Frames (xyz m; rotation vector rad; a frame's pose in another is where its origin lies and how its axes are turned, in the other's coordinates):
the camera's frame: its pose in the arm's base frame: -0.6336 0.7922 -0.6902 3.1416 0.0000 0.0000
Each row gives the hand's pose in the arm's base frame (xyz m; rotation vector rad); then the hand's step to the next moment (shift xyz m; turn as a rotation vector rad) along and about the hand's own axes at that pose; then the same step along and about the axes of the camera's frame.
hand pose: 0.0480 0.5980 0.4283 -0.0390 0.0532 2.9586
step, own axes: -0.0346 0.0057 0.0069 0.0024 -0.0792 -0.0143
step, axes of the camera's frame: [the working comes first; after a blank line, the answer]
step, axes of the arm's base frame: 0.0328 -0.0116 0.0081 0.0124 0.0777 -0.0170

0.0328 0.0116 -0.0081 0.0124 -0.0777 0.0170
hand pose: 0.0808 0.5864 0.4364 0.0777 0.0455 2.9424
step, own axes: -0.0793 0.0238 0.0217 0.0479 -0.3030 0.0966
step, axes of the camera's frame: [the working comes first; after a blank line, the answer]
step, axes of the arm's base frame: 0.0742 -0.0384 0.0186 0.0177 0.3089 0.0879

0.0742 0.0384 -0.0186 0.0177 -0.3089 -0.0879
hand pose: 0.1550 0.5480 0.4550 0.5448 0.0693 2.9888
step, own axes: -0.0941 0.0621 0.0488 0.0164 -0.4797 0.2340
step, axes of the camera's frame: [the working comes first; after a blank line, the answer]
step, axes of the arm's base frame: 0.0991 -0.0707 0.0167 0.1121 0.4846 0.1942

0.0991 0.0707 -0.0167 0.1121 -0.4846 -0.1942
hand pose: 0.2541 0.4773 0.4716 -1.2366 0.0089 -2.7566
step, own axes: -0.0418 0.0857 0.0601 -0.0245 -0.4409 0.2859
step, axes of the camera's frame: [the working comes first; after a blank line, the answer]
step, axes of the arm's base frame: 0.0815 -0.0778 0.0043 0.1818 0.4530 0.1962

0.0815 0.0778 -0.0043 0.1818 -0.4530 -0.1962
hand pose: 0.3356 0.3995 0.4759 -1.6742 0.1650 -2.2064
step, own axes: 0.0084 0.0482 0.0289 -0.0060 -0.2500 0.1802
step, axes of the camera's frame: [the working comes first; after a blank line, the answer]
step, axes of the arm's base frame: 0.0359 -0.0440 0.0011 0.1184 0.2563 0.1237

0.0359 0.0440 -0.0011 0.1184 -0.2563 -0.1237
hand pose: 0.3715 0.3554 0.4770 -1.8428 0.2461 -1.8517
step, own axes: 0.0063 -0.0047 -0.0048 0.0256 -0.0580 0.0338
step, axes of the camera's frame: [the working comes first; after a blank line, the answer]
step, axes of the arm's base frame: -0.0054 0.0000 0.0075 0.0211 0.0449 0.0519

-0.0054 0.0000 -0.0075 0.0211 -0.0449 -0.0519
